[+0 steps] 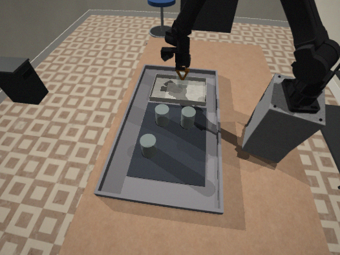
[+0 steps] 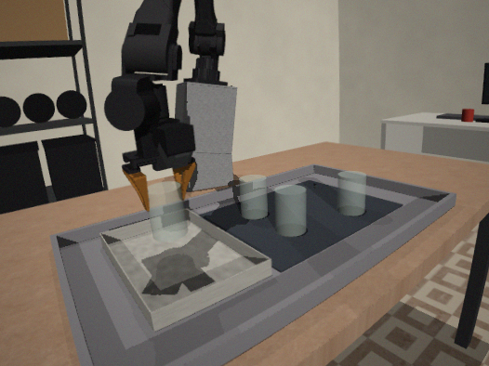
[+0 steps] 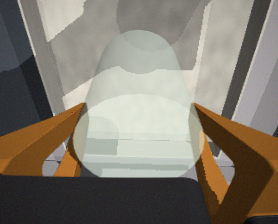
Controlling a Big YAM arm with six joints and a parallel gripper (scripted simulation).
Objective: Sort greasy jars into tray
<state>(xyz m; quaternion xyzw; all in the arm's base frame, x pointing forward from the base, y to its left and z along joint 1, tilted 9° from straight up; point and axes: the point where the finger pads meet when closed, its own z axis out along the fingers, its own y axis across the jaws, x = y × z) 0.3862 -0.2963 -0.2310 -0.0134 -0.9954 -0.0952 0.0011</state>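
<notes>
The pale tray is 20 mm ahead of my hand and 100 mm below it. From my hand the other things lie so: dark drying mat (20 mm ahead, 320 mm to the left, 110 mm below); rimmed steel table top (40 mm ahead, 210 mm to the left, 110 mm below).
</notes>
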